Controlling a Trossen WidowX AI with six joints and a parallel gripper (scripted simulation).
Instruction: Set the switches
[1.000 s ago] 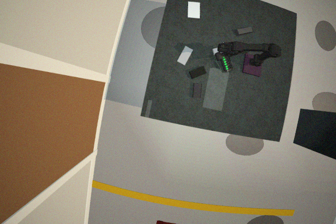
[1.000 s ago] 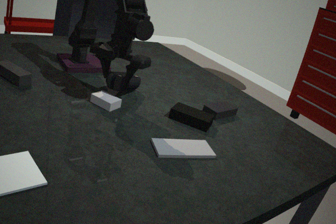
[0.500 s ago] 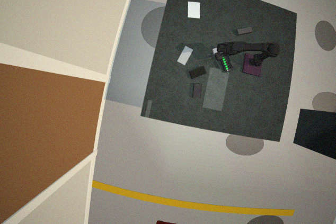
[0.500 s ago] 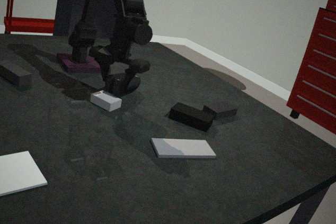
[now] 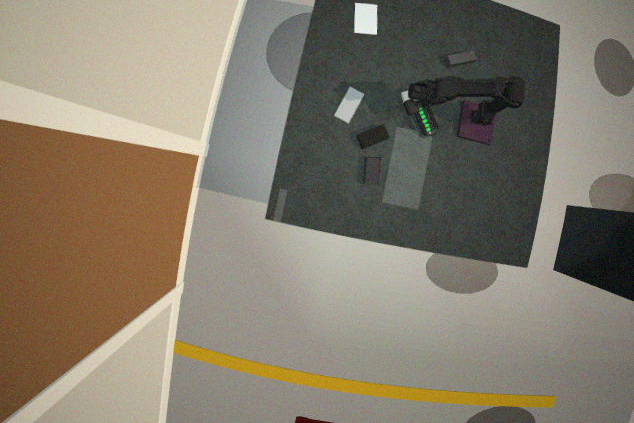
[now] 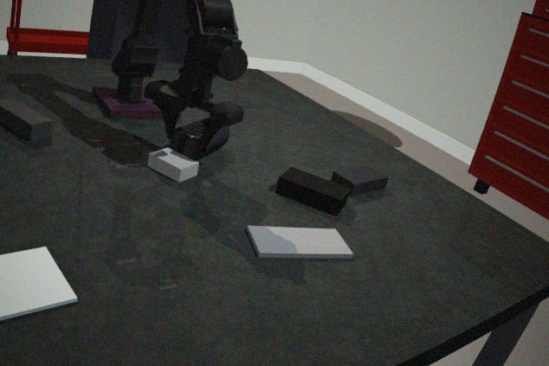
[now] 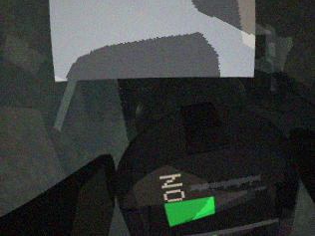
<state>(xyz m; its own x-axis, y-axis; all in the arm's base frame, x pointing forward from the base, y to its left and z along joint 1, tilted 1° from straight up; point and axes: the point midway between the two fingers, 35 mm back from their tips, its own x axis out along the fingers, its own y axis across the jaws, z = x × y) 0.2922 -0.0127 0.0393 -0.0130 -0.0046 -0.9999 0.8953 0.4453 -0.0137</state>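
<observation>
Now: the light grey block 4 cm to the right of my gripper tip, 4 cm ahead of it and 2 cm below it. The rest, counted from my gripper tip: dark block (20 cm ahead, 16 cm to the left, 2 cm below); dark grey block (26 cm to the right, 21 cm behind, 2 cm below); white sheet (40 cm to the right, 26 cm ahead, 3 cm below).
</observation>
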